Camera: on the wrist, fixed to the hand. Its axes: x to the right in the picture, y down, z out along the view.
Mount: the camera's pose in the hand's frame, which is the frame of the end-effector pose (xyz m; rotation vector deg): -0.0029 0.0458 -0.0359 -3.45 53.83 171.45
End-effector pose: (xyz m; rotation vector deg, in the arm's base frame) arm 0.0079 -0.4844 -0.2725 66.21 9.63 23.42
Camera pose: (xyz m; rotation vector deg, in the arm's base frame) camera -0.0172 -0.4394 -0.2453 -0.54 44.37 -151.24
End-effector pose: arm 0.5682 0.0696 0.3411 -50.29 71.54 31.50
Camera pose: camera 0.5112 0.0668 0.3292 -64.22 -83.35 -79.55
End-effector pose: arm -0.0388 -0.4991 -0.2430 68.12 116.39 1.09
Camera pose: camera -0.0264 -0.4630 -0.1990 -118.12 51.59 -81.89
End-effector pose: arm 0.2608 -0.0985 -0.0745 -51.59 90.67 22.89
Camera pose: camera 0.2028 -0.0933 -0.0739 -86.01 -80.21 -68.37
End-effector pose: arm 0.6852 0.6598 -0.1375 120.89 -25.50 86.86
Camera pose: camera 0.6318 0.6426 -0.1217 45.80 94.97 -65.93
